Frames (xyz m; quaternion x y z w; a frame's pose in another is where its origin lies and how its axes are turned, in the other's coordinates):
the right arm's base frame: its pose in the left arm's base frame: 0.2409 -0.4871 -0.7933 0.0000 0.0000 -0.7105 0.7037
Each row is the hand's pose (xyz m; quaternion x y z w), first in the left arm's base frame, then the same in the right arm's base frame.
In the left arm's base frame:
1: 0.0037 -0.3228 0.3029 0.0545 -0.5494 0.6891 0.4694
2: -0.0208 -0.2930 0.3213 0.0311 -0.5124 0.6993 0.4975
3: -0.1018 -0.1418 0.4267 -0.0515 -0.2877 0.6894 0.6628
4: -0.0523 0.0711 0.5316 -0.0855 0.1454 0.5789 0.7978
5: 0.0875 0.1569 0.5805 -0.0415 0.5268 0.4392 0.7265
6: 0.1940 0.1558 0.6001 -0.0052 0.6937 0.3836 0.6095
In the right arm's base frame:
1: -0.1620 -0.2388 1.0962 -0.4287 0.3479 -0.8184 0.1593
2: -0.1916 -0.2636 1.1146 -0.3859 0.3385 -0.8455 0.1468
3: -0.3420 -0.3460 1.2200 -0.1682 0.2390 -0.9560 0.0234
4: -0.5554 -0.2986 1.3249 -0.1635 0.0416 0.9742 0.1501
5: -0.6425 -0.1596 1.3738 -0.4035 0.3412 0.8253 0.1992
6: -0.6424 -0.0531 1.3934 -0.4966 0.4845 0.7030 0.1564

